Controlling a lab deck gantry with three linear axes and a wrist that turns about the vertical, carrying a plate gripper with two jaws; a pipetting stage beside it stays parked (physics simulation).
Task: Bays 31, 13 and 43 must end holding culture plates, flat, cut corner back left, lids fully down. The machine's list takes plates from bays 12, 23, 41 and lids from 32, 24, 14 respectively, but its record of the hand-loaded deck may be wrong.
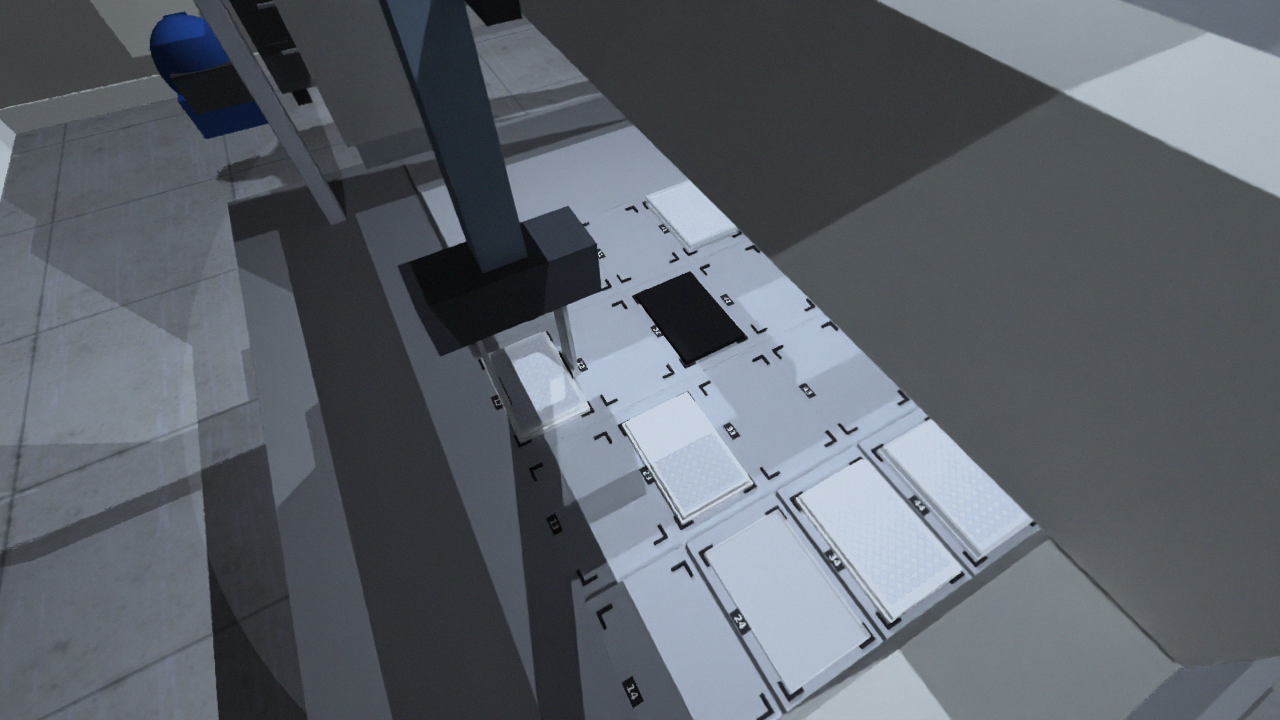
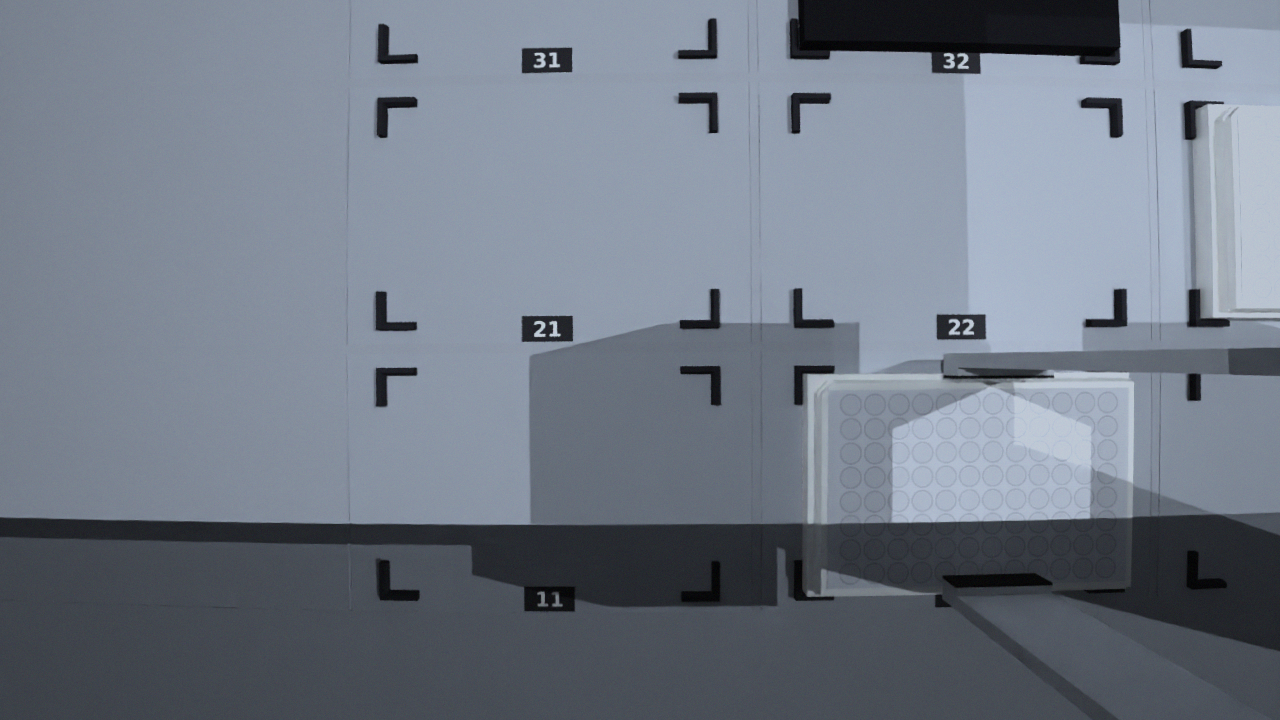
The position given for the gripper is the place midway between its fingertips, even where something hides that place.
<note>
In view: the gripper (image 2: pixel 990 476), a black slab (image 1: pixel 695 325), a plain white piece (image 1: pixel 800 620), a plain white piece (image 1: pixel 686 210) and a bay 31 (image 1: pixel 633 246).
The gripper is seen too in image 1 (image 1: pixel 537 379).
</note>
